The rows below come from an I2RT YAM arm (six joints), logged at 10 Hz.
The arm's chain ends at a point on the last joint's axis. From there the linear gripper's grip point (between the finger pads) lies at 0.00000 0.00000 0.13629 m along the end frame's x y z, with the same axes.
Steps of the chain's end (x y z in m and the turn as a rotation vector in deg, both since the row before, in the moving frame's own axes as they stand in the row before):
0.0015 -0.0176 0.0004 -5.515 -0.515 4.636
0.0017 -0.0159 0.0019 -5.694 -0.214 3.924
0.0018 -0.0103 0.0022 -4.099 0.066 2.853
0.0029 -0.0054 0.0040 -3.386 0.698 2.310
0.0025 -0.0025 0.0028 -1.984 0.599 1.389
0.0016 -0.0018 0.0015 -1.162 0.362 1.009
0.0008 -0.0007 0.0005 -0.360 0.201 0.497
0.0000 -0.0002 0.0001 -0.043 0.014 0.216
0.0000 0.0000 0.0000 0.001 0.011 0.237
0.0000 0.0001 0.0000 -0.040 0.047 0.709
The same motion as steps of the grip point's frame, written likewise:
-0.0003 -0.0046 -0.0002 -5.515 -0.515 4.636
0.0007 -0.0024 0.0012 -5.694 -0.214 3.924
0.0017 -0.0006 0.0019 -4.099 0.066 2.853
0.0044 0.0027 0.0038 -3.386 0.698 2.310
0.0039 0.0022 0.0027 -1.984 0.599 1.389
0.0024 0.0010 0.0015 -1.162 0.362 1.009
0.0013 0.0002 0.0005 -0.360 0.201 0.497
0.0000 -0.0001 0.0001 -0.043 0.014 0.216
0.0000 0.0000 0.0000 0.001 0.011 0.237
0.0001 0.0002 0.0000 -0.040 0.047 0.709

